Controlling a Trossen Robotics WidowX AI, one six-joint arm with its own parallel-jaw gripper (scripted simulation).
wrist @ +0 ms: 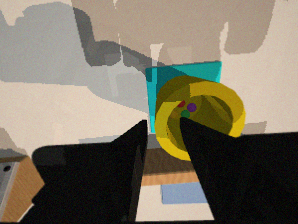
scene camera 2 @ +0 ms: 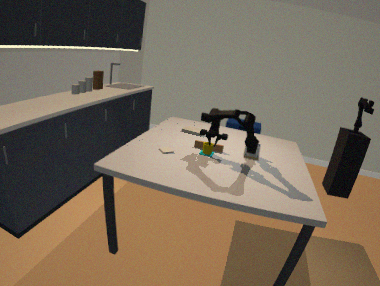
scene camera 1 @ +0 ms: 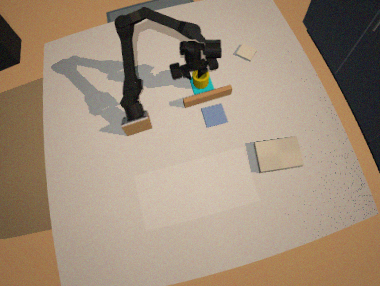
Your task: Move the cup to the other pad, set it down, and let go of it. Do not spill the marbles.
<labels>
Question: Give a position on a yellow cup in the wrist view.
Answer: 218,107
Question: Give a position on a wooden bar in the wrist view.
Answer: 160,168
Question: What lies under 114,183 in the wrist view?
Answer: My gripper.
</labels>
